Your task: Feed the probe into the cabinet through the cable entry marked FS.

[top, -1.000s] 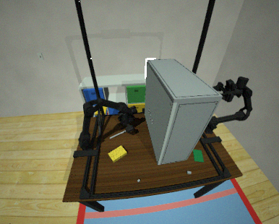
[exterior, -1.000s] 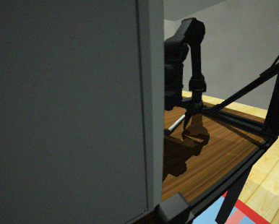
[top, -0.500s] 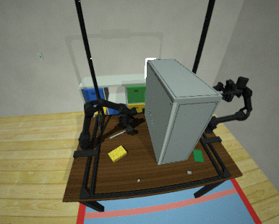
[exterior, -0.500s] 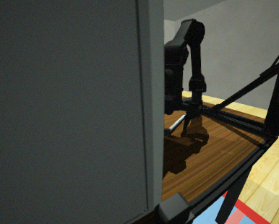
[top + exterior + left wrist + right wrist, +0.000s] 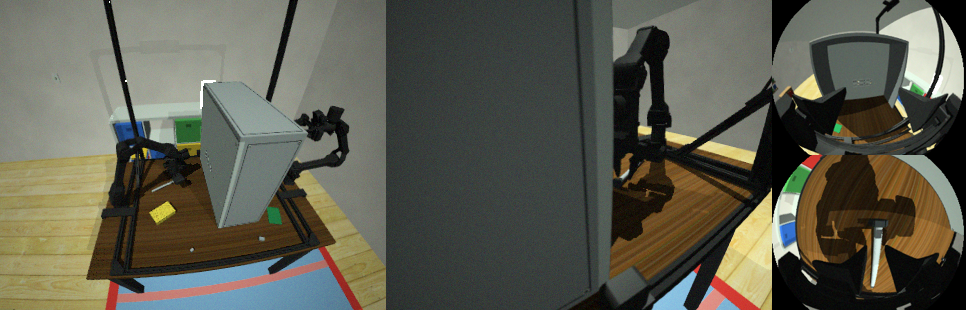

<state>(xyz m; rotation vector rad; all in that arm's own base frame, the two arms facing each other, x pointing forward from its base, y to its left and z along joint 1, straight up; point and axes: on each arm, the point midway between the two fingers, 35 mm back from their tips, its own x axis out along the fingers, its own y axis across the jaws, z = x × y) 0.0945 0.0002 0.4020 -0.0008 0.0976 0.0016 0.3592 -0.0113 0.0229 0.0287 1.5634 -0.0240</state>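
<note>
Now: the probe 5 cm to the right of my right hand, 3 cm below it and 2 cm ahead of it.
</note>
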